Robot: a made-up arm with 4 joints. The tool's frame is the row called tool.
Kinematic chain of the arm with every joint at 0, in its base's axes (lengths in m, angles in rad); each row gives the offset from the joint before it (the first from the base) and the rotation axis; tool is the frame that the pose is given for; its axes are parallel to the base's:
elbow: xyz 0 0 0.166 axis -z
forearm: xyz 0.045 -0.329 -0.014 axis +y
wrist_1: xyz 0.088 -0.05 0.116 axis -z
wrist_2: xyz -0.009 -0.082 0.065 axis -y
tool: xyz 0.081 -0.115 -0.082
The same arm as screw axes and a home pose.
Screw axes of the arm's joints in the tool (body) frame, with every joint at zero. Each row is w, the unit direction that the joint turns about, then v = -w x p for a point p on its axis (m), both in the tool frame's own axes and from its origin. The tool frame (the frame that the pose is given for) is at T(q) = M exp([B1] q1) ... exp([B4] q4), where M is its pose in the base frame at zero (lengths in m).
B1: w 0 0 -1 v -0.576 -0.205 0
B2: w 0 1 0 v 0.099 0 -0.16
B3: w 0 0 -1 v -0.197 -0.072 0
B4: w 0 -1 0 v 0.082 0 0.081
M =
1 0 0 0.205
0 1 0 -0.576
0 0 1 0.251
0 0 0 1

